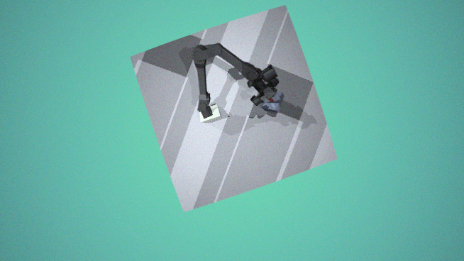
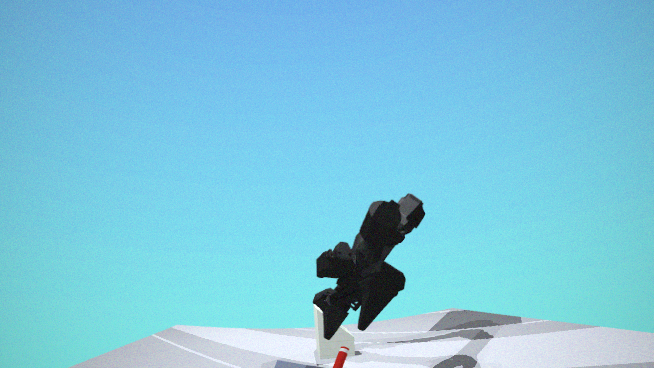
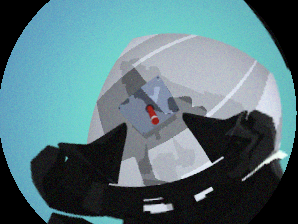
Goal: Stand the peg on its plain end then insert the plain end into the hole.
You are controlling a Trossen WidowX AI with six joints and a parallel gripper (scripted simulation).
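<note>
My gripper tip is 2 cm short of the red peg, 1 cm to the left of it and 4 cm above it. Also, from my gripper tip: sloped blue-grey panel (5 cm ahead, 4 cm to the right, 8 cm below).
</note>
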